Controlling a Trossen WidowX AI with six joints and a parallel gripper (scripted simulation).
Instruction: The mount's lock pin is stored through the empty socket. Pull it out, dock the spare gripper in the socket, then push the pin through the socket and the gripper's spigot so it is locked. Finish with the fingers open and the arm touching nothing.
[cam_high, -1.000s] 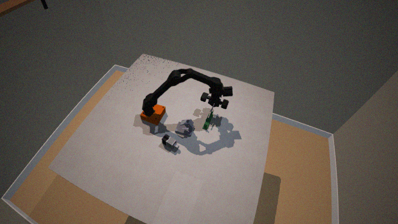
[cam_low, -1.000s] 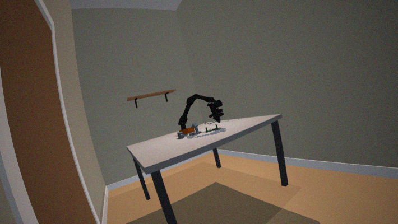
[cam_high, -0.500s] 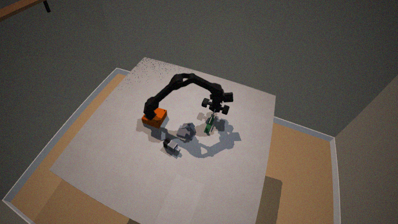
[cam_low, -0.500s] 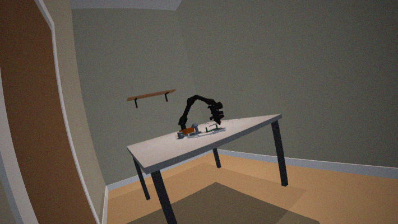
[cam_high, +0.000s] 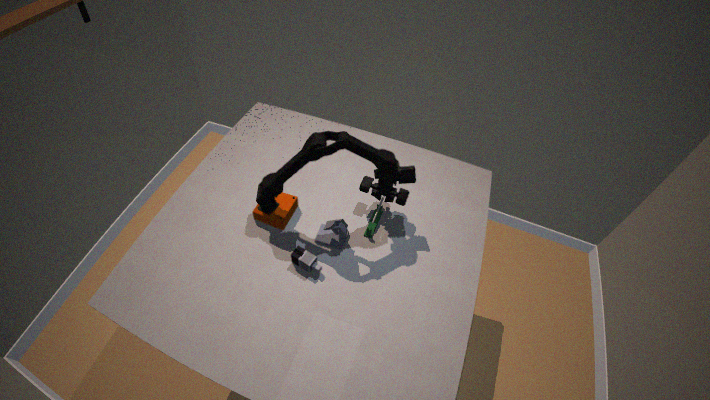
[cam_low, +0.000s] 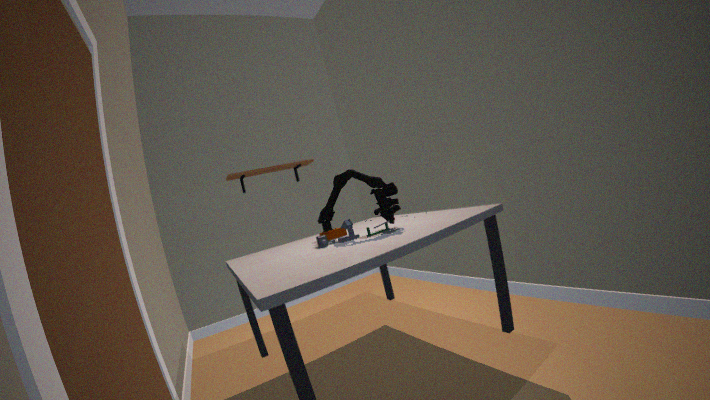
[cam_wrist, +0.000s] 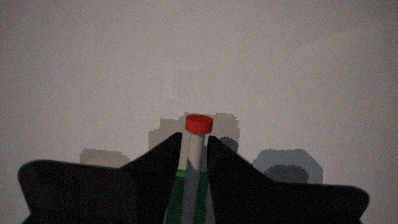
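Now: the green pin rest 20 mm ahead of my gripper tip and 100 mm to the right of it. Round my gripper tip: spare gripper 90 mm behind, 400 mm to the right; then mount 70 mm behind, 240 mm to the right, 30 mm above.
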